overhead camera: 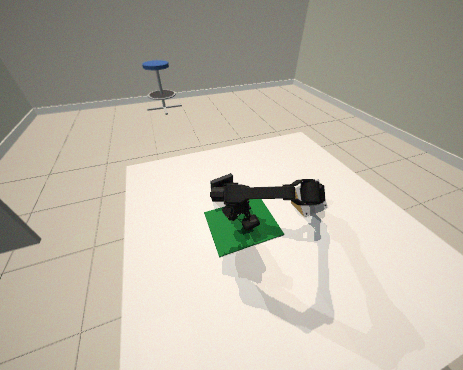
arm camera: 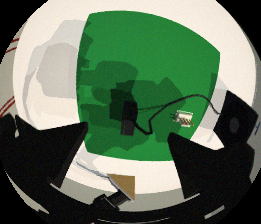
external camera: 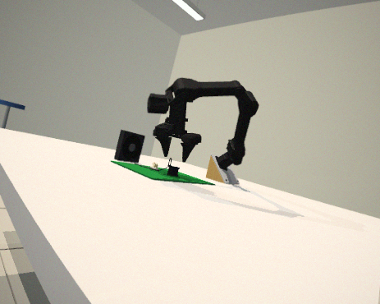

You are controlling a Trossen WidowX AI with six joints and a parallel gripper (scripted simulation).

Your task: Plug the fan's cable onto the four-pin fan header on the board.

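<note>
Now: the black plug 40 mm below my gripper tip and 10 mm behind it. The rest, counted from my gripper tip: green board: 70 mm below, 30 mm to the right, 10 mm ahead; four-pin header: 100 mm to the right, 60 mm below; black fan: 220 mm to the right, 40 mm ahead.
</note>
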